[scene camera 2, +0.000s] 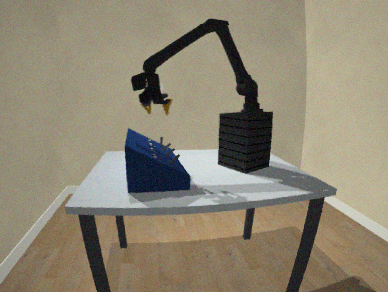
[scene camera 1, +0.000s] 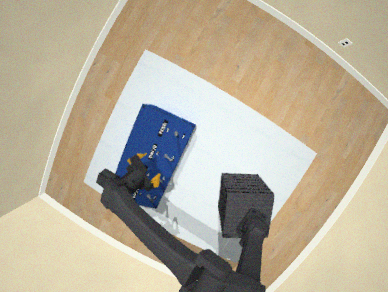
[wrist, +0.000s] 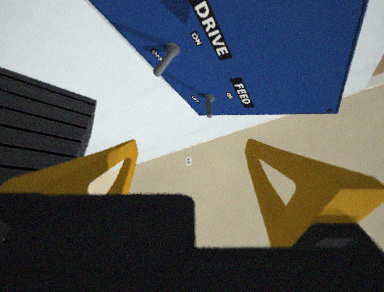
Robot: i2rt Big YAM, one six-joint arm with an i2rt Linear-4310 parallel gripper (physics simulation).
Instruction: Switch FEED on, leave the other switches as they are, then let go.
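Frame: origin at the arm's base, x left, y back, z up, level; millimetres.
Seen in the pictures: gripper, fingertip midpoint: (scene camera 2: 158, 114) (scene camera 1: 152, 163) (wrist: 191, 145); arm's base, origin of the base link: (scene camera 2: 251, 112) (scene camera 1: 251, 222).
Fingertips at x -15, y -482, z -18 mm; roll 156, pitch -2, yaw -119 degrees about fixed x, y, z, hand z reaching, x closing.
Observation:
Pixels of each thing's top centre, then the offset from my fingertips to it. Level surfaces: height alone.
- FEED lever, middle of its top: (wrist: 210, 116) (scene camera 1: 176, 135) (scene camera 2: 161, 136) dx -124, dy +20, dz -133 mm
- DRIVE lever, middle of its top: (wrist: 163, 70) (scene camera 1: 168, 159) dx -5, dy +42, dz -145 mm
- white table, its level: dz -277 mm
The blue switch panel (scene camera 1: 135, 135) (scene camera 2: 152, 172) (wrist: 295, 55) slopes down towards the arm's base. The FEED lever (scene camera 1: 176, 134) (scene camera 2: 161, 141) (wrist: 210, 106) is at its far end. In scene camera 2 it stands nearly upright, seemingly towards ON. The DRIVE lever (scene camera 1: 169, 157) (wrist: 166, 60) leans towards the low edge, its OFF side. Two more levers lean that way too; their labels are largely hidden. My gripper (scene camera 1: 146, 170) (scene camera 2: 158, 113) (wrist: 191, 145) is open and empty, high above the panel's other half, away from FEED and touching no lever.
The dark ribbed block (scene camera 1: 240, 195) (scene camera 2: 245, 140) (wrist: 40, 130) under the arm's base stands on the white table (scene camera 1: 225, 135) (scene camera 2: 90, 192), to the right of the panel. The forearm reaches across from it above the table.

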